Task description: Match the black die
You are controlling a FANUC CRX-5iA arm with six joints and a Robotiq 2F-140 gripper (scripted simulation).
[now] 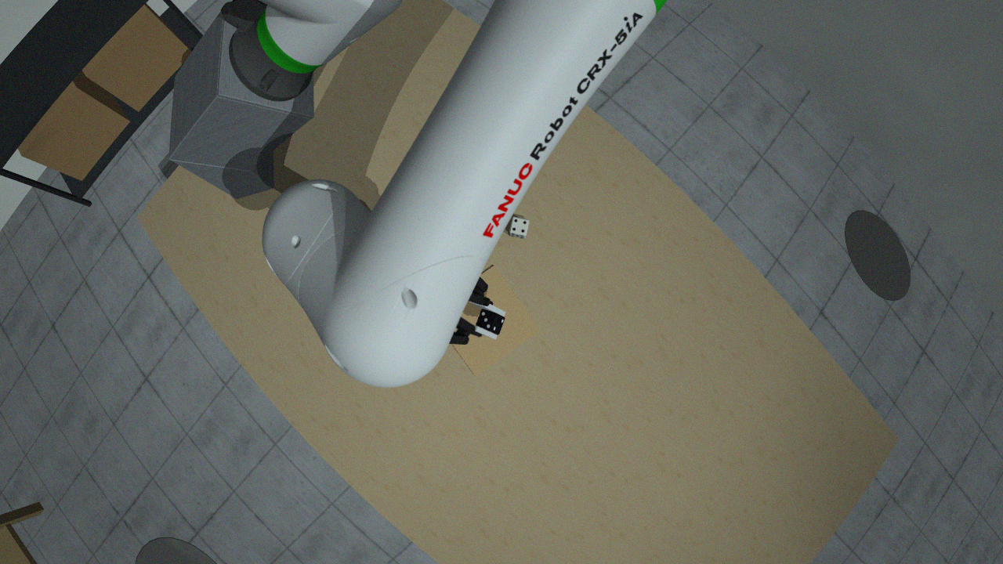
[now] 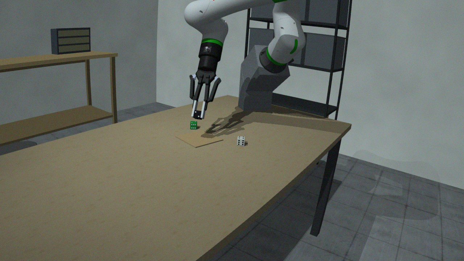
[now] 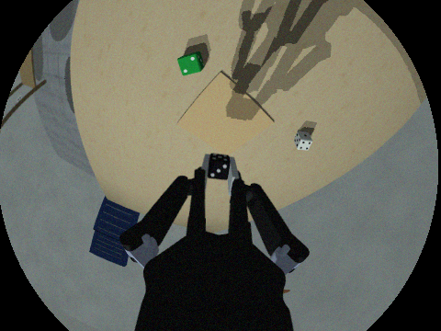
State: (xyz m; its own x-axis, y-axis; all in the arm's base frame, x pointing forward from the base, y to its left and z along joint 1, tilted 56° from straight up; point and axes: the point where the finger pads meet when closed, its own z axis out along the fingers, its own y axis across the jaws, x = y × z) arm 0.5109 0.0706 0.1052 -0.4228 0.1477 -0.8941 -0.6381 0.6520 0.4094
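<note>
My hand is 2 cm above the black die, 1 cm to the right of it and 1 cm short of it. Round my hand: white die 12 cm to the left, 12 cm behind, 11 cm below; green die 12 cm to the right, 11 cm below, 4 cm behind; tan mat 12 cm below.
</note>
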